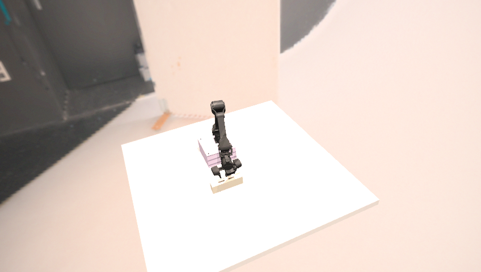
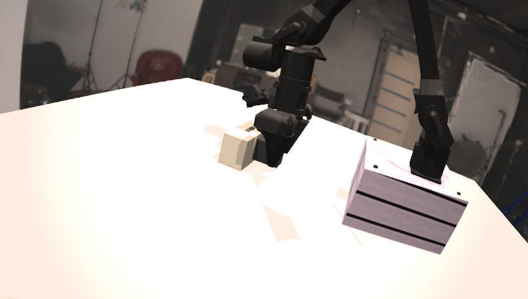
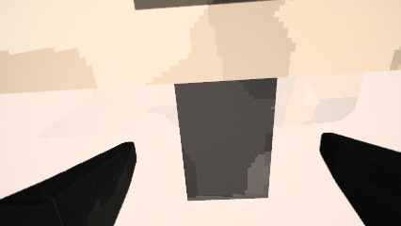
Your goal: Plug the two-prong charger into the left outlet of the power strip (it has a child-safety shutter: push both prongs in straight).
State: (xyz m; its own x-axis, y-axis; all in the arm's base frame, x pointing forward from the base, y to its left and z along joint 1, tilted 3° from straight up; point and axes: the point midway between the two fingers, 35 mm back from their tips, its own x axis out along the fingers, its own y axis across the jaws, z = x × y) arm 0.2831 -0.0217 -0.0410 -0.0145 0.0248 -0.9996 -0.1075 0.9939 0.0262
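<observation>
My gripper tip is 30 mm short of the black two-prong charger, 10 mm to the right of it and 10 mm below it.
</observation>
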